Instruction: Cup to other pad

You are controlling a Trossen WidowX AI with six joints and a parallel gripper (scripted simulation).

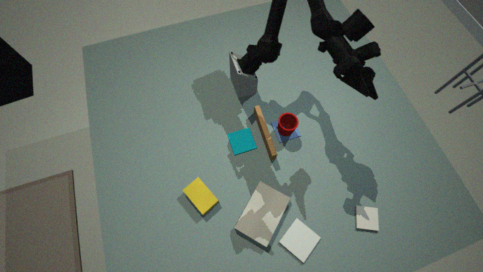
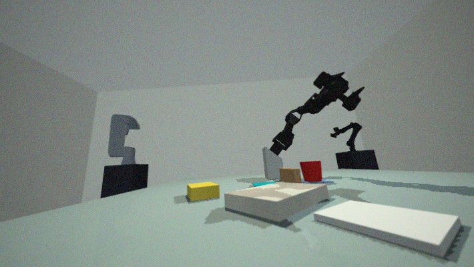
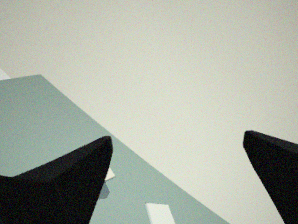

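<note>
Now: gripper tip 12 cm past the red cup, 14 cm to the left of it and 30 cm above it. Also, from my gripper tip: blue marble: 12 cm behind, 15 cm to the right, 32 cm below; green marble: 10 cm behind, 15 cm to the right, 32 cm below; blue pad: 12 cm behind, 14 cm to the right, 35 cm below.
</note>
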